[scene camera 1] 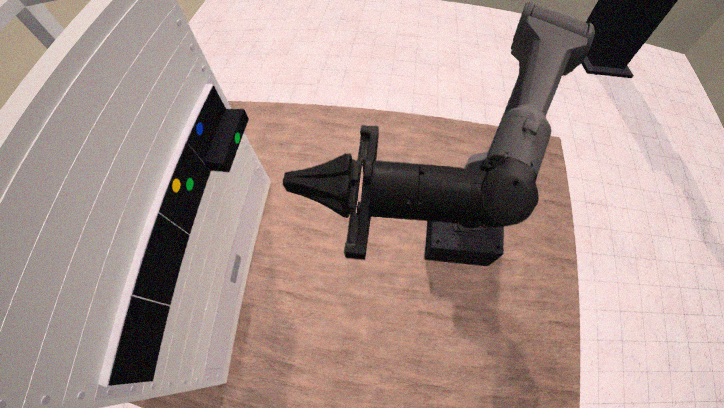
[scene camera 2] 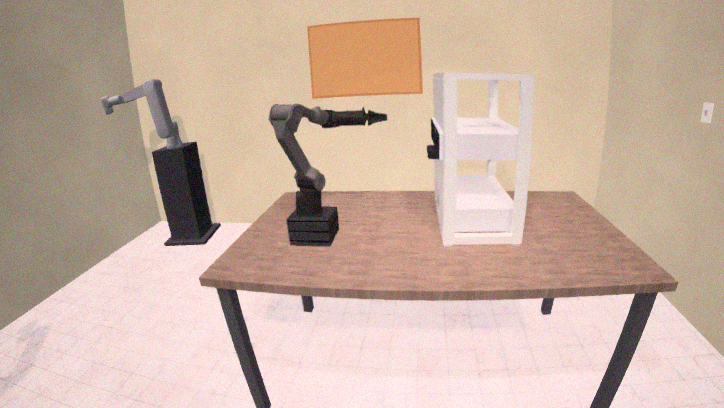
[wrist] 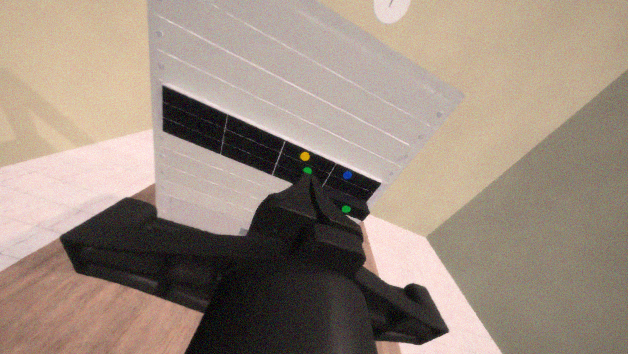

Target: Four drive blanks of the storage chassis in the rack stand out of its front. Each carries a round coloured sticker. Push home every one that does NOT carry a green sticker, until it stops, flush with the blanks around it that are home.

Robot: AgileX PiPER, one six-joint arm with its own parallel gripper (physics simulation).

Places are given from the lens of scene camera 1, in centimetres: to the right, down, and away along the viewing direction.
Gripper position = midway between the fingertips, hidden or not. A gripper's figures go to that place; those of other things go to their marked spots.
my gripper (scene camera 1: 285,181): -8, -2, 34
white rack (scene camera 1: 111,296): -29, 11, 31
